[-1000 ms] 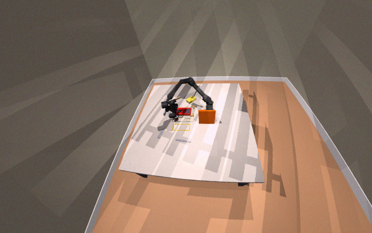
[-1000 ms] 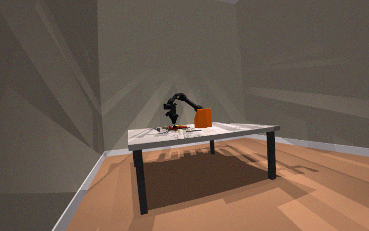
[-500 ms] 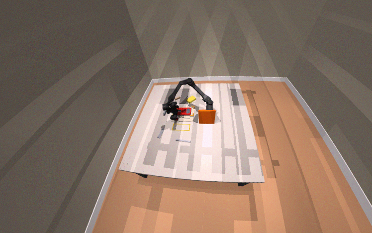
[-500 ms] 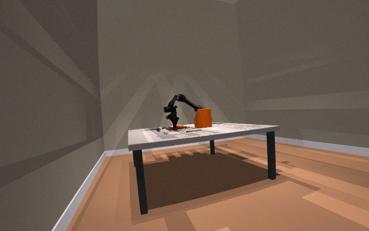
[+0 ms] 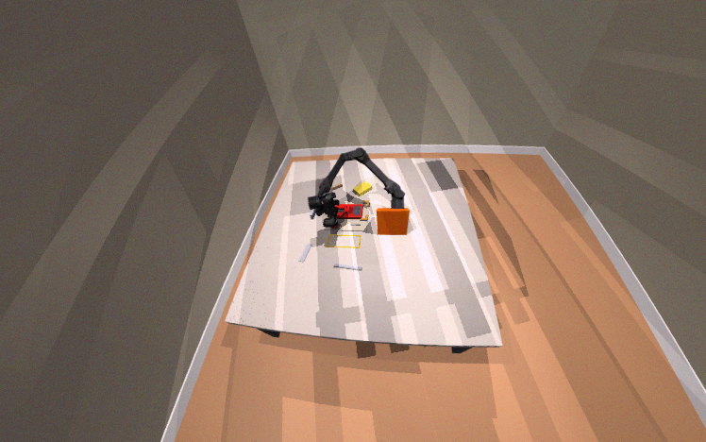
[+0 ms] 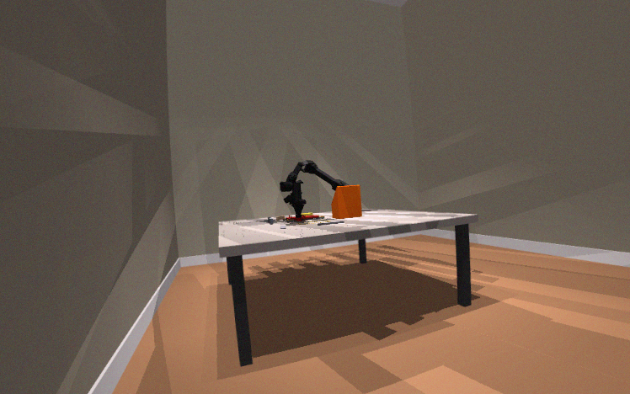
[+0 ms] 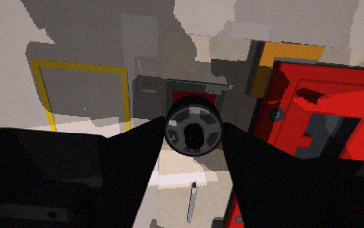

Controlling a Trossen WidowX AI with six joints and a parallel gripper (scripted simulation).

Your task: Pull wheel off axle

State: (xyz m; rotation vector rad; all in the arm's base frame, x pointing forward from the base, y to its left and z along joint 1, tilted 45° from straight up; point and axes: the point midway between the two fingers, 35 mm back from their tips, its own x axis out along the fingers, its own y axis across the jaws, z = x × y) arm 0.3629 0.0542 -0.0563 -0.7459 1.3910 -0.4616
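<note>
The wheel lies right at my gripper tip. The rest, counted from my gripper tip: yellow block (100 mm behind, 330 mm to the right, 30 mm below); dark upright axle (10 mm below).
</note>
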